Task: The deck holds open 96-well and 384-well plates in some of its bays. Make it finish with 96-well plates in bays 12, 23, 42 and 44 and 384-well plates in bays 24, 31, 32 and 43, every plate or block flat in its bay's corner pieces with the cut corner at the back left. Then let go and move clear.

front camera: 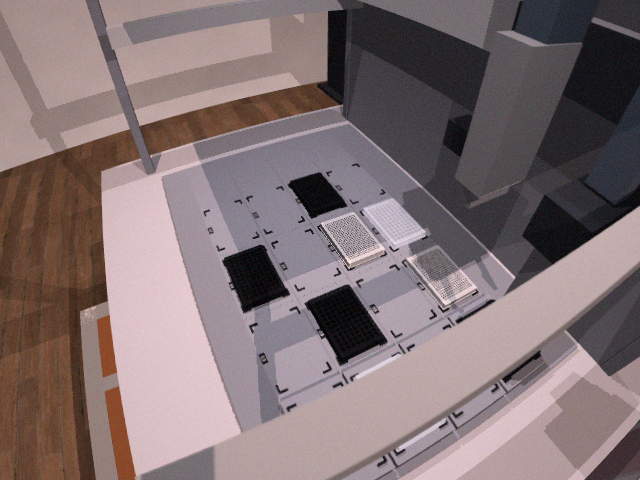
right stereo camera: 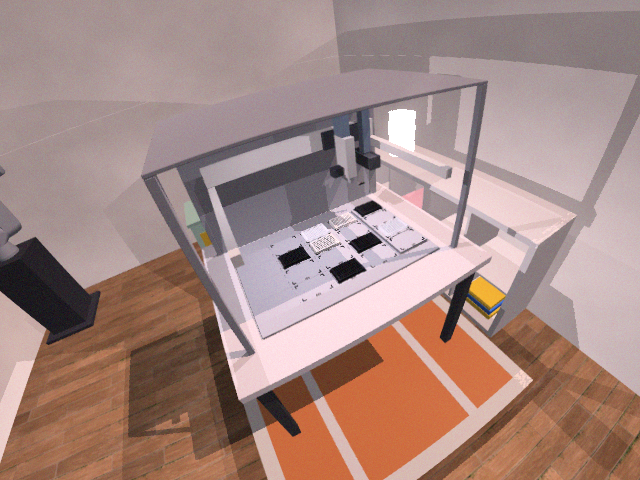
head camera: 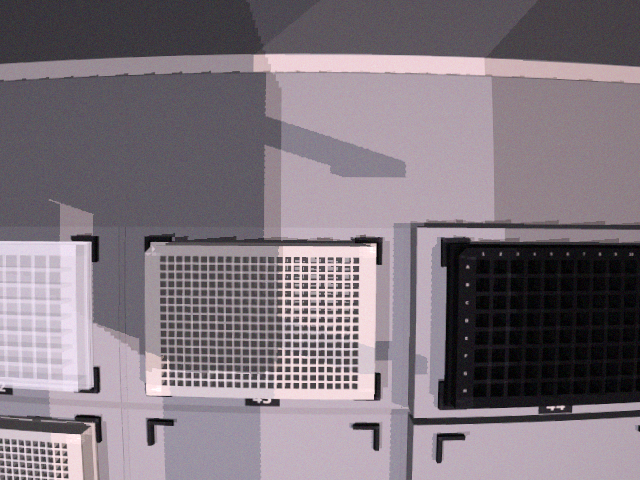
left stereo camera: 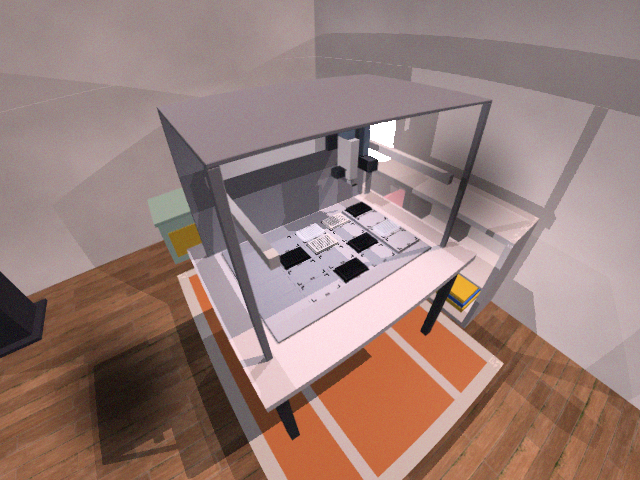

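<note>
Black plates sit in bay 12, bay 23 and bay 31. A cream 384-well plate is in bay 32. A white 96-well plate is in bay 42. A cream 384-well plate lies flat in bay 43; a black 96-well plate is in bay 44, both cut at the back left. A clear plate is in bay 24, wells too small to tell. My gripper hangs empty above bay 44; its jaw spacing is unclear.
The pale pipetting stage hangs left of the gripper. A beam crosses the front view and hides part of the right-hand bays. Frame posts stand at the deck's corners.
</note>
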